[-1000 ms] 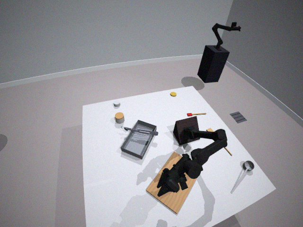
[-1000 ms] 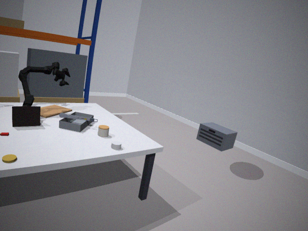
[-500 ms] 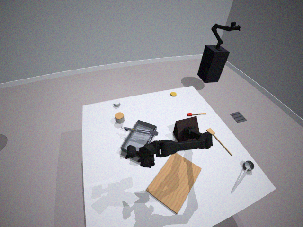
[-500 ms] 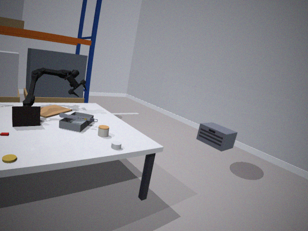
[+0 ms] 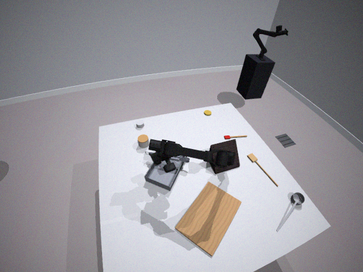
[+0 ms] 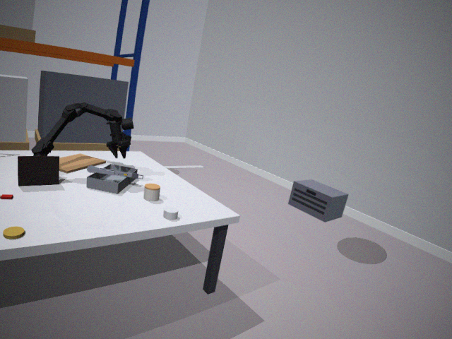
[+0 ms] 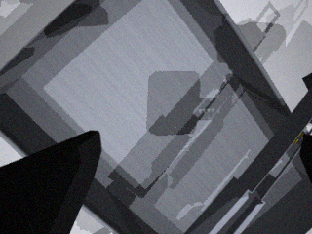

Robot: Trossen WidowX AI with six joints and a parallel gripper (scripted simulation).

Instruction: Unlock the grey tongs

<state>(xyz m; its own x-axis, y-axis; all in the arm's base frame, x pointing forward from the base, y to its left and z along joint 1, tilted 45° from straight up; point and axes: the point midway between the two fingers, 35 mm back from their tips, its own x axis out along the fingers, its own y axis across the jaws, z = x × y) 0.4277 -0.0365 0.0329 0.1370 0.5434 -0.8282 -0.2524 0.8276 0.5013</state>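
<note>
The grey roasting tin lies 100 mm below my gripper tip, 40 mm to the right of it and 40 mm behind it. Round my gripper tip: yellow disc (550 mm to the right, 520 mm behind, 120 mm below); wooden board (340 mm to the left, 220 mm behind, 120 mm below); red spatula (620 mm behind, 210 mm to the right, 130 mm below).
</note>
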